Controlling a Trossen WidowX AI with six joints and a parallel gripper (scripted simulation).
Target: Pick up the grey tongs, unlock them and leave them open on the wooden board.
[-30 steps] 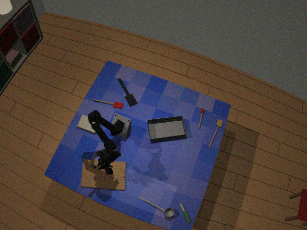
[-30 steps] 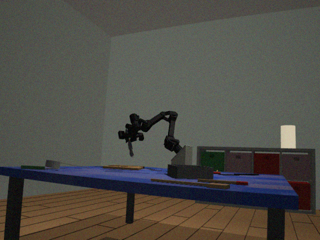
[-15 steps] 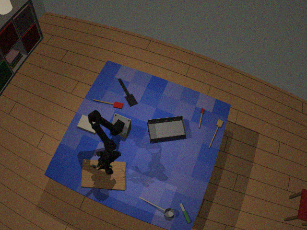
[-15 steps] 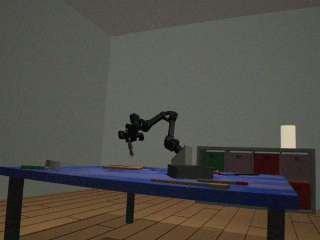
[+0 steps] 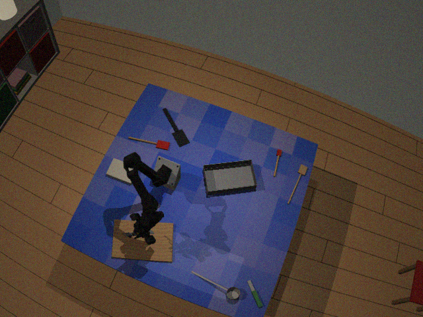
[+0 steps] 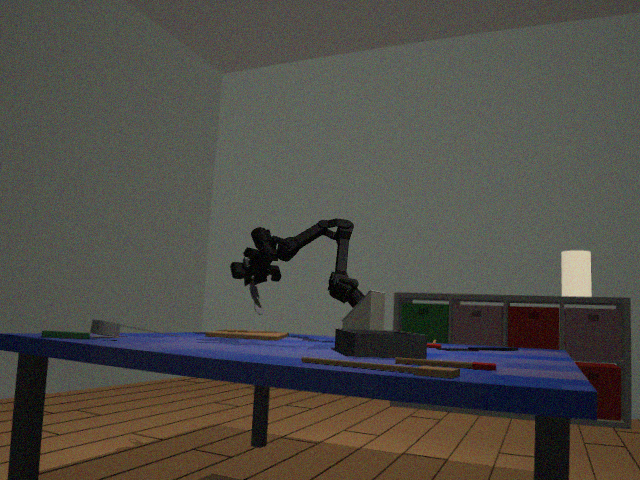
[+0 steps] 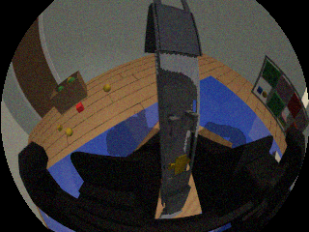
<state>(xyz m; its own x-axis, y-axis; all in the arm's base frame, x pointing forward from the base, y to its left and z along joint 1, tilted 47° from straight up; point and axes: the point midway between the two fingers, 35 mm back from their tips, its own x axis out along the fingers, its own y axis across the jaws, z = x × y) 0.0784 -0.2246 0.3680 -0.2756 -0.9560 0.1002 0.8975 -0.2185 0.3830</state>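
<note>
Right now the wooden board is 10 mm ahead of my gripper tip, 40 mm to the left of it and 180 mm below it. Round my gripper tip: white block 350 mm behind, 340 mm to the left, 170 mm below; then red spatula 300 mm behind, 620 mm to the left, 180 mm below; then grey roasting tin 250 mm ahead, 660 mm to the left, 160 mm below.
</note>
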